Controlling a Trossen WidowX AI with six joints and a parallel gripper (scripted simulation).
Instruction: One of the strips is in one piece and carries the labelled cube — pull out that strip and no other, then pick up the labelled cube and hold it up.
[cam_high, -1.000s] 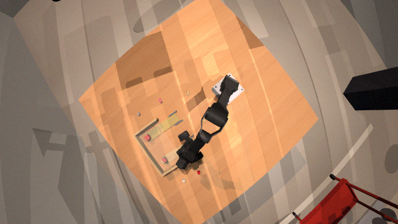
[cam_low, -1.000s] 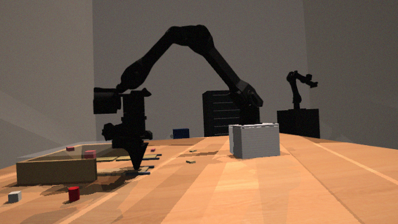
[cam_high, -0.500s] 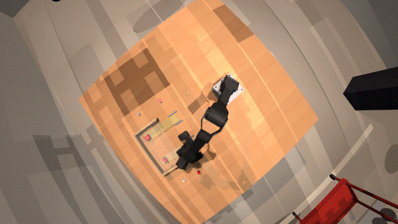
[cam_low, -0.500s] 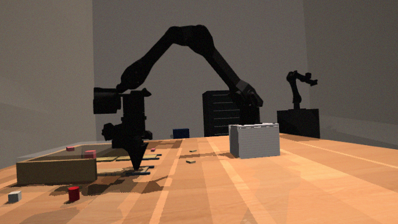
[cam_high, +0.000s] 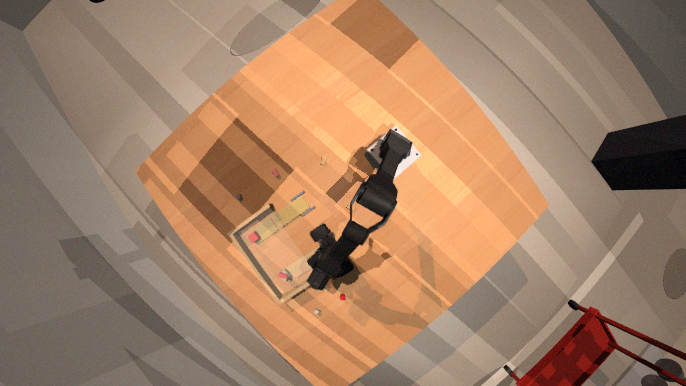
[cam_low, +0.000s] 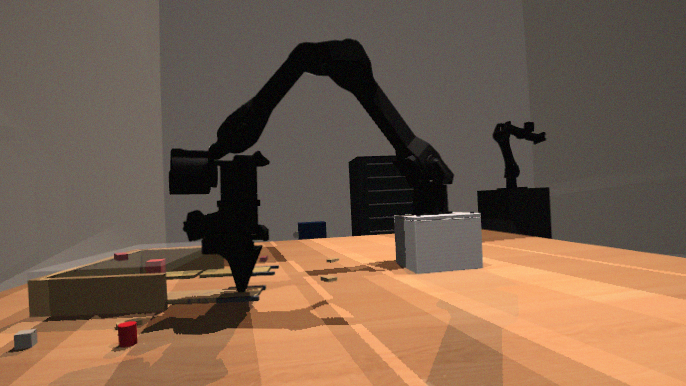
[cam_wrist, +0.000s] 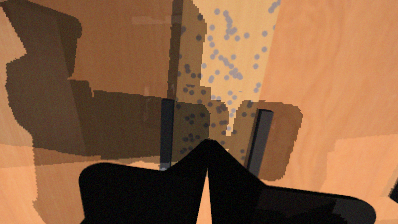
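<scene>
Now: the strip 9 cm ahead of my gripper tip and 2 cm to the right of it. The rest, counted from my gripper tip: small tan block: 15 cm behind, 5 cm to the right; labelled cube: 20 cm ahead, 6 cm to the right, 1 cm above.
</scene>
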